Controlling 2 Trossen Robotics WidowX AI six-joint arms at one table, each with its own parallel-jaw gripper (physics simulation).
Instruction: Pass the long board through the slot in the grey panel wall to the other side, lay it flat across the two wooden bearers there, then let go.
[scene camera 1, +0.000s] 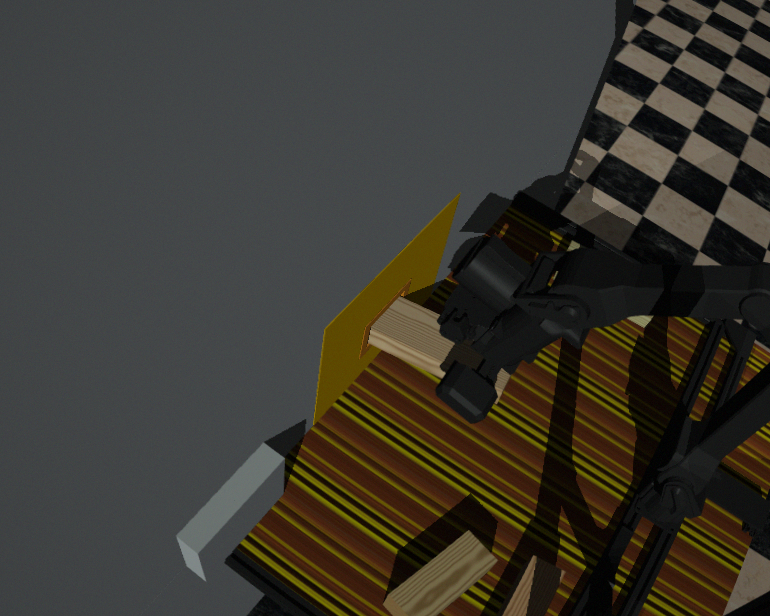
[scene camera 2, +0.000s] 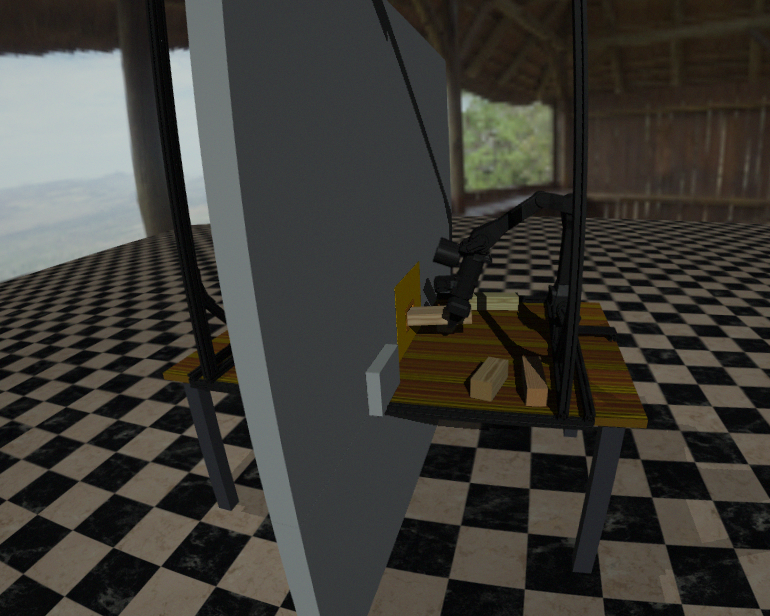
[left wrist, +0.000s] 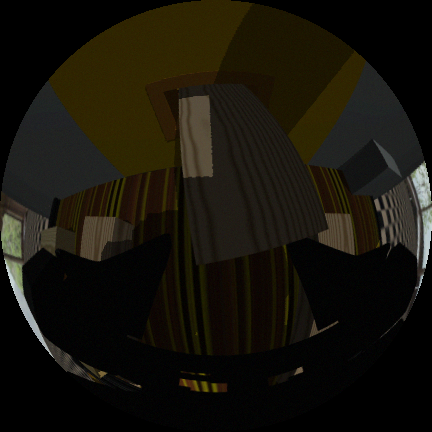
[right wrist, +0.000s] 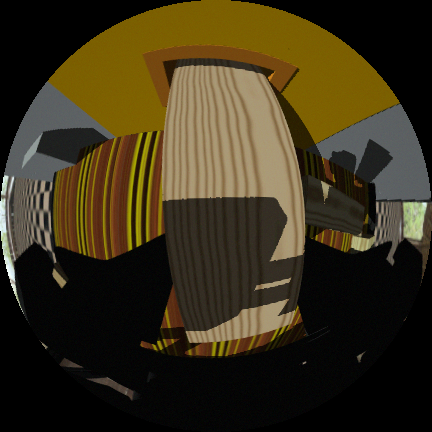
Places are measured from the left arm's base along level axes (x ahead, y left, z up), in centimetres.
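Pixels of known places: left gripper, between the fingertips: (left wrist: 230, 239); right gripper, between the fingertips: (scene camera 1: 463, 368) (scene camera 2: 451, 322) (right wrist: 230, 232); right arm's base, origin of its link: (scene camera 1: 661, 504).
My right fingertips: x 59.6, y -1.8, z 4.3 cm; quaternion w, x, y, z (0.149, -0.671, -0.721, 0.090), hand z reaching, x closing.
Behind a point stands the place of what it marks.
The long board (scene camera 1: 411, 327) {x 52.0, y -3.4, z 8.0 cm} (scene camera 2: 425, 316) {x 53.3, y -6.0, z 7.3 cm} (left wrist: 240, 190) {x 34.3, y -4.4, z 7.3 cm} (right wrist: 230, 135) {x 54.8, y -2.7, z 8.1 cm} runs through the orange-rimmed slot in the grey panel wall (scene camera 1: 192, 192) {x 48.3, y -33.9, z 49.9 cm} (scene camera 2: 333, 192) {x 48.3, y -49.5, z 45.2 cm} (left wrist: 30, 150) (right wrist: 30, 115), and looks nearly level above the table. My right gripper (scene camera 1: 463, 352) {x 59.6, y -1.8, z 4.3 cm} (scene camera 2: 454, 314) {x 59.6, y -1.8, z 4.3 cm} (right wrist: 230, 232) {x 59.6, y -1.8, z 4.3 cm} is shut on it near its end. My left gripper (left wrist: 230, 239) {x 32.9, y -4.2, z 2.4 cm} is open, on the other side; the board's far end reaches in between its parted fingertips, not gripped. In the left wrist view, one wooden bearer (left wrist: 100, 235) {x 33.6, y 9.0, z 1.9 cm} stands left of the board and another (left wrist: 341, 232) {x 32.1, y -16.2, z 1.9 cm} right; the board's height over them is unclear.
A yellow panel (scene camera 1: 346, 346) {x 48.4, y -12.3, z 10.3 cm} (scene camera 2: 407, 301) {x 48.4, y -5.8, z 11.4 cm} (left wrist: 115, 75) (right wrist: 100, 40) surrounds the slot. A grey block (scene camera 1: 231, 488) {x 49.1, y -33.5, z 8.1 cm} (scene camera 2: 383, 378) {x 51.2, y -39.2, z 5.7 cm} juts from the wall. Two wooden blocks, one (scene camera 1: 443, 574) {x 72.2, y -25.6, z 2.8 cm} (scene camera 2: 489, 378) {x 72.7, y -30.3, z 2.8 cm} beside the other (scene camera 1: 533, 590) {x 81.9, y -21.2, z 2.5 cm} (scene camera 2: 534, 382) {x 82.5, y -30.4, z 2.5 cm}, lie near the table's front edge in scene camera 2.
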